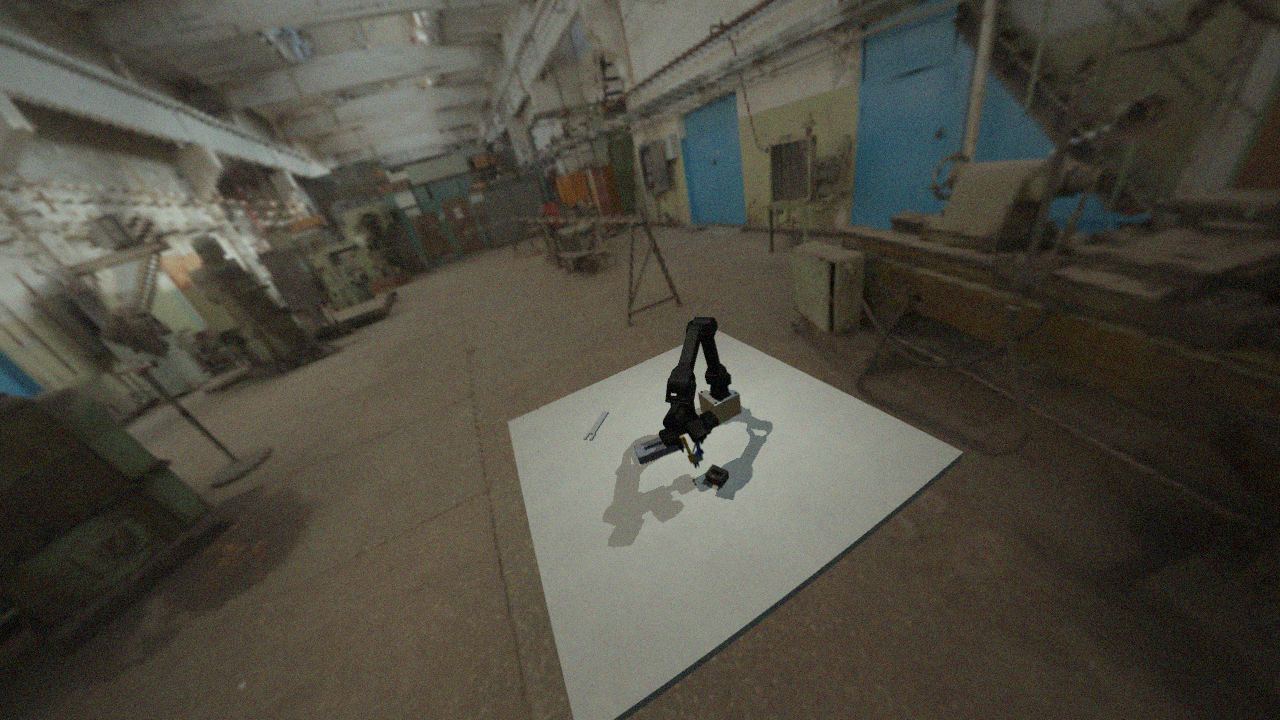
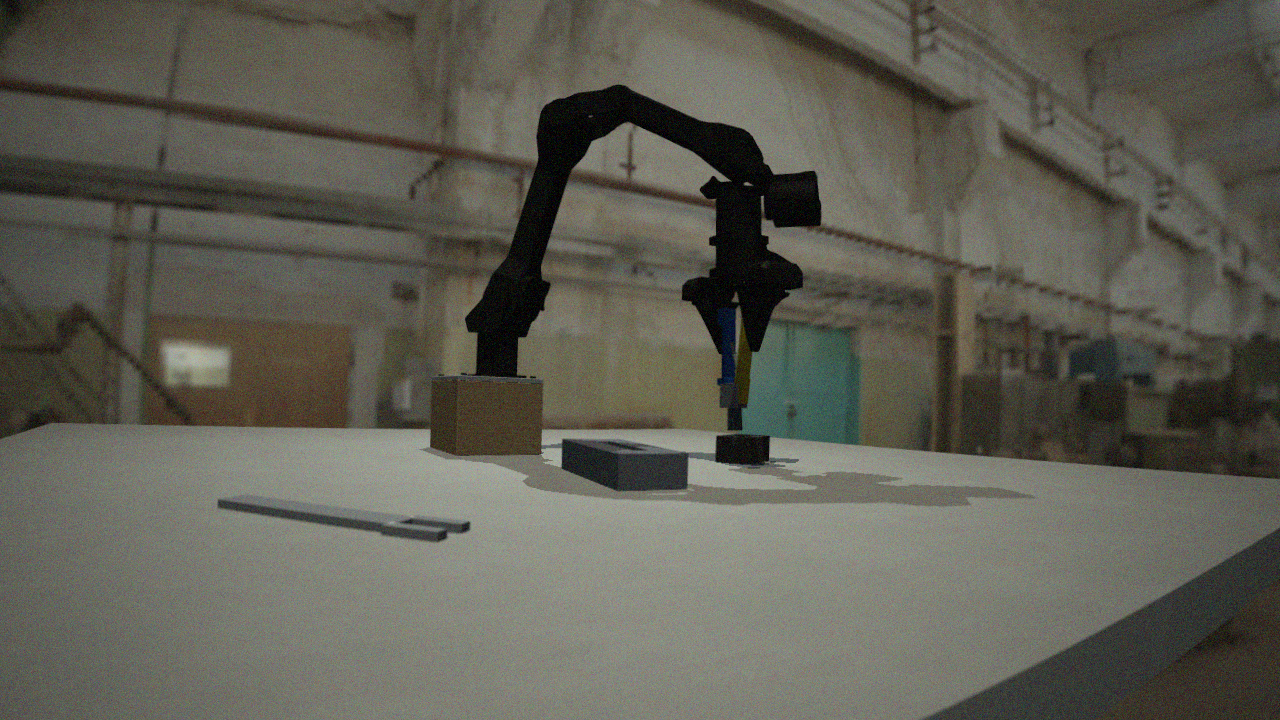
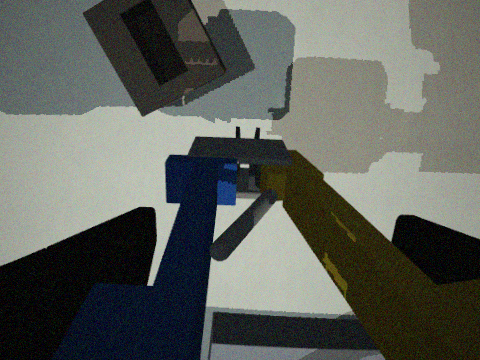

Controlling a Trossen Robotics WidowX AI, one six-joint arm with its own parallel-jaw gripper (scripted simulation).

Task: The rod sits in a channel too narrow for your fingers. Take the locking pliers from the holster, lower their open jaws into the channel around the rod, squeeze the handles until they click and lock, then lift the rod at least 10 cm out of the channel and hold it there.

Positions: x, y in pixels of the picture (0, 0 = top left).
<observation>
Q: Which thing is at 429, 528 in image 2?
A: A flat grey forked bar.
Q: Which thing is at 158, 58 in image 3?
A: A dark holster.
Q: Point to a dark holster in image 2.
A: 749, 449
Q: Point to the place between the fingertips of my gripper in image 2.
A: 738, 353
</observation>
